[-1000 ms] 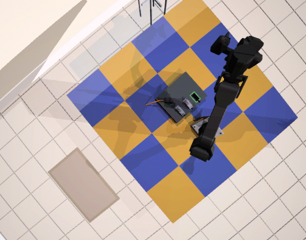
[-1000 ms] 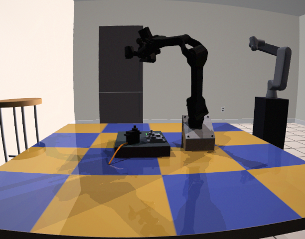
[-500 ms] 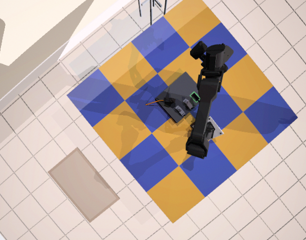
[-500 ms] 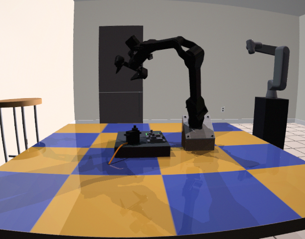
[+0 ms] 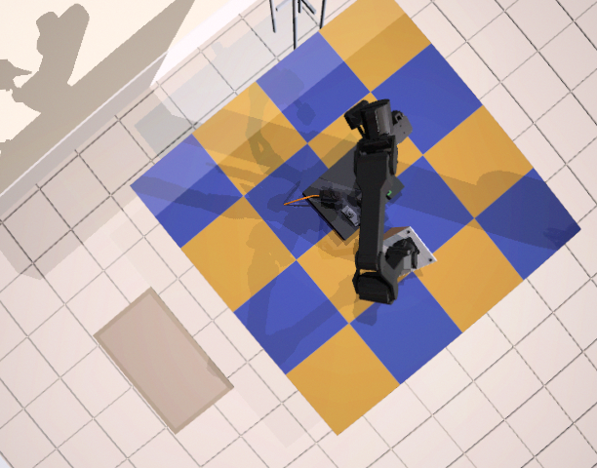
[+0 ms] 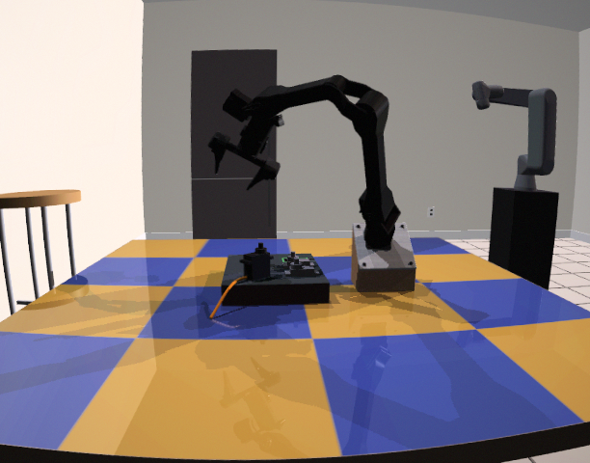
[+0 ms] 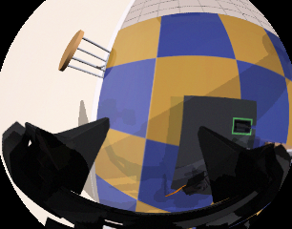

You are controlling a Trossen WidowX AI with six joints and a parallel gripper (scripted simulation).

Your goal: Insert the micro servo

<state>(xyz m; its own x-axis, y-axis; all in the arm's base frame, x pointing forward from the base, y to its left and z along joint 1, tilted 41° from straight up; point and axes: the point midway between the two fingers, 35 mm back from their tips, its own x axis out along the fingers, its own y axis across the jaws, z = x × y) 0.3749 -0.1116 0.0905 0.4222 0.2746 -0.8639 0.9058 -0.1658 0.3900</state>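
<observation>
Right now the dark robot deck is 240 mm below my gripper tip, 70 mm behind it and 60 mm to the left of it.
</observation>
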